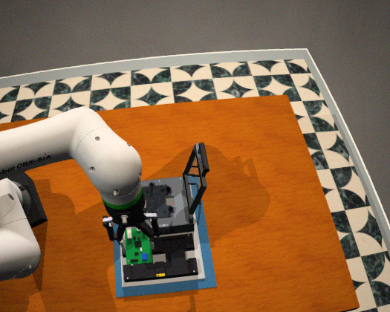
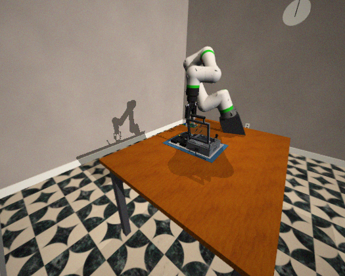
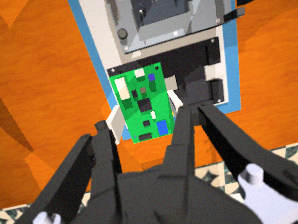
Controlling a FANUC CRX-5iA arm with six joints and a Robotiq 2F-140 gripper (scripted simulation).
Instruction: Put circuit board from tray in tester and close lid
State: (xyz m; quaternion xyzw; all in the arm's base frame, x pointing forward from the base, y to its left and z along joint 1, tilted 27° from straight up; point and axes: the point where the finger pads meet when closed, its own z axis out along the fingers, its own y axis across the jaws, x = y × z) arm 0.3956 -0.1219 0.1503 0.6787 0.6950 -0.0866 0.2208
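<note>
The green circuit board lies 2 cm below my hand. The rest, counted from my hand: tester lid 19 cm ahead, 17 cm to the left, 4 cm above; latch hook 23 cm to the left, 5 cm below.
</note>
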